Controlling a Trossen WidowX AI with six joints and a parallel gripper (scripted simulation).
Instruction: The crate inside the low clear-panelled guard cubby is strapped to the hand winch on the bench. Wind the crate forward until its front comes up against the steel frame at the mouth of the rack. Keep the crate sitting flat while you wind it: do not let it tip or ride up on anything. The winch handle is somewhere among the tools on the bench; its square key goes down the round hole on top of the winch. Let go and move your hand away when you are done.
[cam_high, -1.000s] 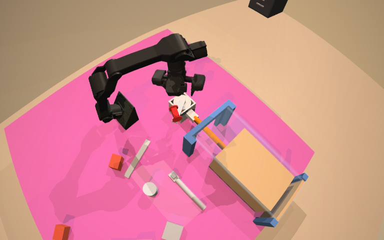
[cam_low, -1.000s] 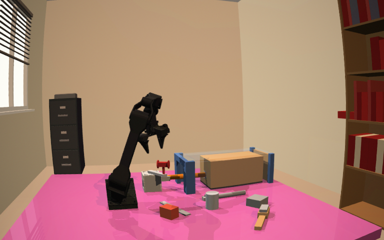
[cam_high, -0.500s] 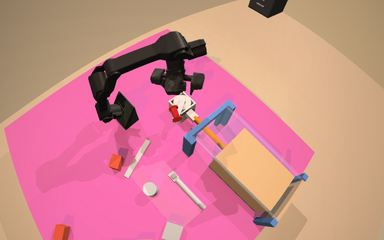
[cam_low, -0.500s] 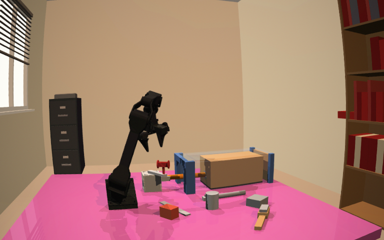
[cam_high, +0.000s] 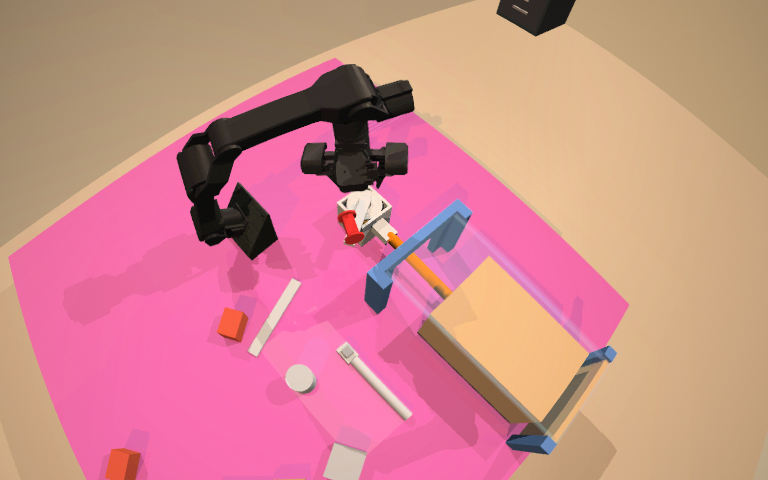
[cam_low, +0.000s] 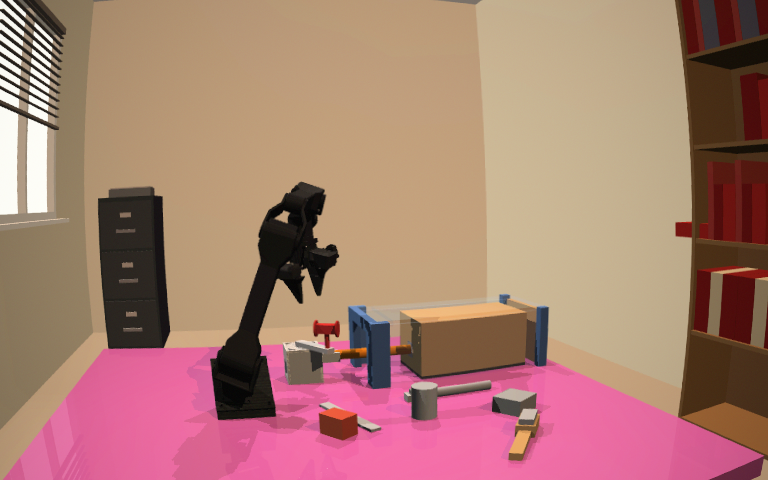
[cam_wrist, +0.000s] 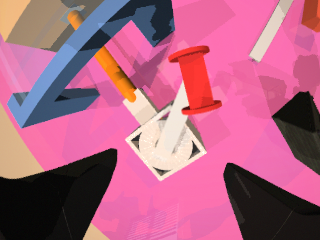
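My gripper tip is 8 cm above the red knob, 4 cm to the left of it and 3 cm short of it. The rest, counted from my gripper tip: blue steel frame: 14 cm ahead, 11 cm below, 5 cm to the left; winch: 18 cm below, 4 cm behind, 3 cm to the left; winch handle: 11 cm below, 1 cm to the right, 1 cm ahead.
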